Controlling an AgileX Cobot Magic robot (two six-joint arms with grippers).
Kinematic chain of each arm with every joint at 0, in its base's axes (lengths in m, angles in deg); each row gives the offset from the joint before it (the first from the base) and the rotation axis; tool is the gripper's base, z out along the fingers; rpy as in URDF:
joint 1: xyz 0 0 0.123 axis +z
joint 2: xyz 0 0 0 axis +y
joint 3: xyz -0.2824 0 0.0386 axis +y
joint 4: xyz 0.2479 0 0.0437 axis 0.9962 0 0.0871
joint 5: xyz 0 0 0 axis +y
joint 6: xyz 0.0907 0 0.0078 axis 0.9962 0 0.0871
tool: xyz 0 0 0 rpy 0 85 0
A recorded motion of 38 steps. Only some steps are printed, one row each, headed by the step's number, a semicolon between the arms.
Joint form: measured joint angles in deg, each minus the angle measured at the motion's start. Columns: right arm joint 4, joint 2, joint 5, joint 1, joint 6, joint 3; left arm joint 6, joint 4, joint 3, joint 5, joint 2, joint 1.
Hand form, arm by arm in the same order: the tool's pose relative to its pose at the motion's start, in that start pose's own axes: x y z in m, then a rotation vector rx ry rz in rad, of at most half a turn. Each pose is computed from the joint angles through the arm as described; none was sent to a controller.
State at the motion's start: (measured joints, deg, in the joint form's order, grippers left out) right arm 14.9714 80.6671 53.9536 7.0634 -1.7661 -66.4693; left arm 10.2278 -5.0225 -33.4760 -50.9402 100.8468 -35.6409
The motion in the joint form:
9: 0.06 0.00 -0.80 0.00 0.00 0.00; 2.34 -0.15 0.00 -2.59 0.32 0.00
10: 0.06 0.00 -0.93 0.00 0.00 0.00; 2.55 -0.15 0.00 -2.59 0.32 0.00
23: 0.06 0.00 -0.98 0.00 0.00 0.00; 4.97 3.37 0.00 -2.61 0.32 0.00
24: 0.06 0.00 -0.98 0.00 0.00 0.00; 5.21 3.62 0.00 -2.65 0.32 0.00
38: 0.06 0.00 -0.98 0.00 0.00 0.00; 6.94 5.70 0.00 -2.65 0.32 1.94
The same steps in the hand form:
9: -0.0013 0.0000 0.0000 -0.0004 -0.0140 0.0006; -0.0023 0.0007 0.0005 -0.0102 -0.0384 0.0396
10: -0.0015 0.0000 0.0000 -0.0003 -0.0162 0.0006; -0.0023 0.0007 0.0005 -0.0102 -0.0384 0.0433
23: -0.0016 0.0000 0.0000 -0.0003 -0.0171 0.0006; -0.0031 -0.0038 0.0004 0.0364 -0.0492 0.1230
24: -0.0016 0.0000 0.0000 -0.0003 -0.0171 0.0006; -0.0032 -0.0041 0.0004 0.0395 -0.0507 0.1298
38: -0.0016 0.0000 0.0000 -0.0003 -0.0171 0.0006; -0.0022 0.0039 0.0008 0.0342 -0.0508 0.1761

